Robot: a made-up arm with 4 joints. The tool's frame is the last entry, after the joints. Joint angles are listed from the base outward. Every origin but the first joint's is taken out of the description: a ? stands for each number. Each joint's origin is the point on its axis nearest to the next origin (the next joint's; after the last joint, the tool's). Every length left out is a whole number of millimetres.
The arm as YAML. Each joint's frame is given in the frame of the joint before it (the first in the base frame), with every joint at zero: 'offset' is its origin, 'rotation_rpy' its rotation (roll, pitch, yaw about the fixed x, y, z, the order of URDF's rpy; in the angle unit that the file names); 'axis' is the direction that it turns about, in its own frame. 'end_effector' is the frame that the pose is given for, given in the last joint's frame.
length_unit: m
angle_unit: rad
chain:
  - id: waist
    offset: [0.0, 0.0, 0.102]
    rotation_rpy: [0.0, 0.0, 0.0]
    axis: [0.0, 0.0, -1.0]
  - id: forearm
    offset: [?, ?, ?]
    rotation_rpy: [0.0, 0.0, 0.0]
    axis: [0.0, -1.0, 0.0]
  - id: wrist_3
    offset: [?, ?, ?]
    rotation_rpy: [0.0, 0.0, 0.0]
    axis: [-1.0, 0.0, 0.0]
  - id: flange
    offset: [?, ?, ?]
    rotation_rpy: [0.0, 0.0, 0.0]
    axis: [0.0, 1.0, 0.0]
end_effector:
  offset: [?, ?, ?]
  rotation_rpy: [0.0, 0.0, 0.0]
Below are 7 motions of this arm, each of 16 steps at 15 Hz.
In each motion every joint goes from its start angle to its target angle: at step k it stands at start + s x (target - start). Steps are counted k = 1, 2, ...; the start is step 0. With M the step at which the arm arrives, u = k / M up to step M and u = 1 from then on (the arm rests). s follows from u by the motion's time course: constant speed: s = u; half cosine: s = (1 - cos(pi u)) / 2; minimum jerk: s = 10 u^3 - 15 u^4 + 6 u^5.
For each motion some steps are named. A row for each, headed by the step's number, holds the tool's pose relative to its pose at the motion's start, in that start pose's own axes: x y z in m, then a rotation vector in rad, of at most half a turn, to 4 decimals.
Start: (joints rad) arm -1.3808 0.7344 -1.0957 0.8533
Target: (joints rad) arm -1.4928 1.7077 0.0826 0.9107
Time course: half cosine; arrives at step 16
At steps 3, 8, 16:
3: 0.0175 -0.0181 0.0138 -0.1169 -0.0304 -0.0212
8: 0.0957 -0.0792 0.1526 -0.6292 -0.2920 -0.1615
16: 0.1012 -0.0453 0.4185 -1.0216 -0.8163 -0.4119

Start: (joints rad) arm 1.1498 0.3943 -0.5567 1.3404
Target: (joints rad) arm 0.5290 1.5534 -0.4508 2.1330
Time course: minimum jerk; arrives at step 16
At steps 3, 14, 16:
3: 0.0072 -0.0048 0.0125 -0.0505 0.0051 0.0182
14: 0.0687 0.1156 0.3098 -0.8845 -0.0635 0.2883
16: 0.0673 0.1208 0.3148 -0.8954 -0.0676 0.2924

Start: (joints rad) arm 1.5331 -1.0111 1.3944 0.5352
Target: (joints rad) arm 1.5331 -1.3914 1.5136 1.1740
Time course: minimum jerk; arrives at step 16
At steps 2, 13, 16:
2: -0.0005 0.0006 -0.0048 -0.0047 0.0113 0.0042
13: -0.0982 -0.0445 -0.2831 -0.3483 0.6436 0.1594
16: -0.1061 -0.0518 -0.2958 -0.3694 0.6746 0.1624

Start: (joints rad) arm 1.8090 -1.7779 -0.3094 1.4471
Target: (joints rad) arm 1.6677 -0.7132 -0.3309 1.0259
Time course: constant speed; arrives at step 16
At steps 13, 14, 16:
13: -0.2551 -0.0027 0.5080 -0.3205 -1.1517 -0.0093
14: -0.2911 0.0055 0.5294 -0.3513 -1.2379 -0.0038
16: -0.3660 0.0248 0.5621 -0.4157 -1.4090 0.0106

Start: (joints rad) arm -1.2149 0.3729 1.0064 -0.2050
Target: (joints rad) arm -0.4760 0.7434 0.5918 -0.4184
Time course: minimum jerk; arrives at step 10
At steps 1, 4, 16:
1: 0.0007 -0.0002 0.0018 0.0000 0.0014 -0.0060
4: 0.0268 -0.0078 0.0643 -0.0202 0.0357 -0.2215
16: 0.0925 -0.0149 0.1883 -0.2077 -0.0011 -0.6547

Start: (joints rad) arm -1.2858 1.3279 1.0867 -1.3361
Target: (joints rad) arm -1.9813 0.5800 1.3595 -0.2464
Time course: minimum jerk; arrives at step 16
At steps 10, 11, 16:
10: -0.1223 -0.0165 -0.1510 0.6338 0.7297 0.1423
11: -0.1541 0.0001 -0.1600 0.7077 0.7898 0.2054
16: -0.2201 0.0378 -0.1686 0.8281 0.8776 0.3484

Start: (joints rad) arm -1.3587 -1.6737 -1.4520 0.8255
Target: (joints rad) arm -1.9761 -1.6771 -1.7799 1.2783
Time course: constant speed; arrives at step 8
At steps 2, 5, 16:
2: -0.0499 -0.0008 0.0192 -0.0439 0.0974 -0.0566
5: -0.1288 0.0141 0.0415 -0.0995 0.2424 -0.1492
16: -0.2091 0.0477 0.0541 -0.1425 0.3859 -0.2503

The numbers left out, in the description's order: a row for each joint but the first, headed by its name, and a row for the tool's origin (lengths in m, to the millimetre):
forearm: -0.344 -0.161 0.0
wrist_3: -0.192 0.0 -0.224
flange: 0.0 0.096 -0.095
tool: 0.337 0.0 0.114

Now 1 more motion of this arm.
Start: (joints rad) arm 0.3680 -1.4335 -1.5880 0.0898
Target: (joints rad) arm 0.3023 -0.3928 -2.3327 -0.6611
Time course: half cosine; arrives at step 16
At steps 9, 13, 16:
9: 0.0132 0.0330 0.1873 0.4728 -0.2636 0.5466
13: 0.0619 0.0153 0.2491 0.7809 -0.2488 0.7167
16: 0.0823 0.0122 0.2595 0.8612 -0.2261 0.7444

